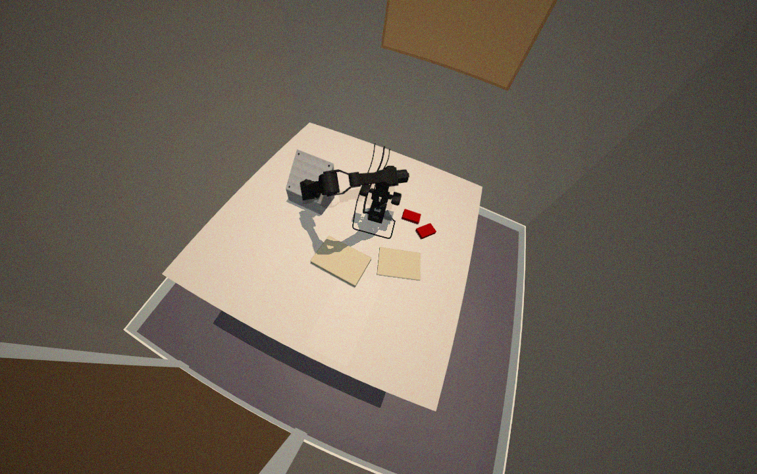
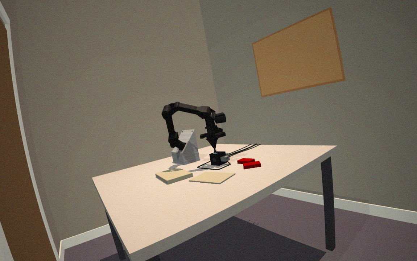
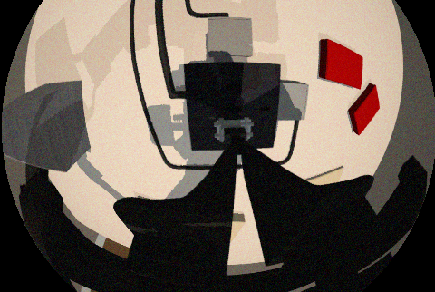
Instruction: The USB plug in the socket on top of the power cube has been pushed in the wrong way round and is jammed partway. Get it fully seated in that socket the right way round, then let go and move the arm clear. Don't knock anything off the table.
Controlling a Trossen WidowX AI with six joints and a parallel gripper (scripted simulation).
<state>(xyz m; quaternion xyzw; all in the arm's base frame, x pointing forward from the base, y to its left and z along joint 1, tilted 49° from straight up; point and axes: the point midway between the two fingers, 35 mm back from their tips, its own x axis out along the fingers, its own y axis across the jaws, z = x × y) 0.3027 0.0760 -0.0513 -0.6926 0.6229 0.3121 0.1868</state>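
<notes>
Now: the USB plug 20 mm below my gripper tip. Also, from my gripper tip: grey socket: 40 mm below.
</notes>
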